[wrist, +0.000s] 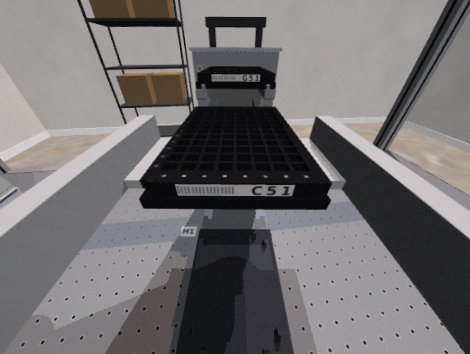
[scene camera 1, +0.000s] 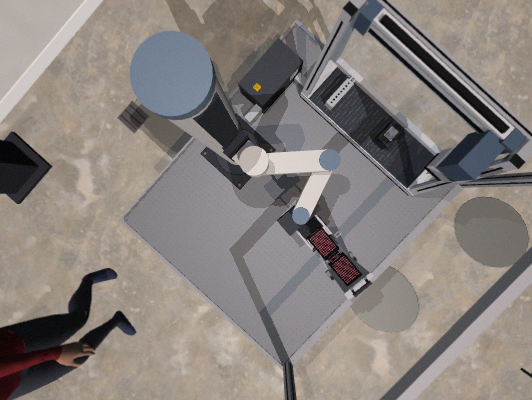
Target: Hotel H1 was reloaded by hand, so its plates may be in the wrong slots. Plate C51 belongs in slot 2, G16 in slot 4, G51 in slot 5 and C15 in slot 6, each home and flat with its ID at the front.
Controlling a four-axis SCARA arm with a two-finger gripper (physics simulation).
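My gripper is shut on plate C51, a black gridded plate held level between the long pale fingers, its ID facing the wrist camera. In the scene view its wells look red. It is outside hotel H1, on the side facing the arm. Plate G51 rests on brackets high in the hotel, its ID at the front. Its slot number is too small to read. The hotel's lower part is hidden behind C51; G16 and C15 do not show.
A small H1 label is on the perforated deck. A dark box with a yellow mark stands beside the arm's base. A framed station with a dark bed stands at the deck's upper right. A person's legs show at lower left.
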